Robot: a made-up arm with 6 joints. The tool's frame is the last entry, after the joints.
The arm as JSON. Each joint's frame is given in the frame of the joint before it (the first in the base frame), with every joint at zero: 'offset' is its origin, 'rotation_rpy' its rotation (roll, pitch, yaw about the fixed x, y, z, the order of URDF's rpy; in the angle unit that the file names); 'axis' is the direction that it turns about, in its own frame. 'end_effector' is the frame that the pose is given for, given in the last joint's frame.
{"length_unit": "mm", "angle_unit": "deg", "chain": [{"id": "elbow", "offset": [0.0, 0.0, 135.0], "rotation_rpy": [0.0, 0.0, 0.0], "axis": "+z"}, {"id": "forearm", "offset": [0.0, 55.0, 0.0], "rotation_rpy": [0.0, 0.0, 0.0], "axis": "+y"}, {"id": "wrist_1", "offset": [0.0, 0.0, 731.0], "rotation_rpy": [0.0, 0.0, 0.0], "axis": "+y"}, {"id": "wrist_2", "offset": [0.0, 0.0, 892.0], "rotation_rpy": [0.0, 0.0, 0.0], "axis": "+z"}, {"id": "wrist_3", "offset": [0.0, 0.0, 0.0], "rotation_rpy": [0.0, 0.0, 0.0], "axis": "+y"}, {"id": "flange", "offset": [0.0, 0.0, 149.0], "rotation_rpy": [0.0, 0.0, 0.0], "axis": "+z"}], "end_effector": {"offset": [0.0, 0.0, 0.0], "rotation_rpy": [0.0, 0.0, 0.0]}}
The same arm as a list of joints. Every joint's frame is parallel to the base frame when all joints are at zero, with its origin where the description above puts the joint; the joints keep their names.
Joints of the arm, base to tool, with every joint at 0 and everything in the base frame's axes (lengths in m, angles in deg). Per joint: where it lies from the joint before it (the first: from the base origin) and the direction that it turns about. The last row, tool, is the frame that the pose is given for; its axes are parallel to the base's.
elbow: xyz 0 0 0.135 axis +z
forearm: xyz 0 0.055 0 axis +y
wrist_1: xyz 0 0 0.731 axis +y
wrist_2: xyz 0 0 0.892 axis +z
wrist_3: xyz 0 0 0 axis +y
flange: xyz 0 0 0.149 axis +z
tool: xyz 0 0 0

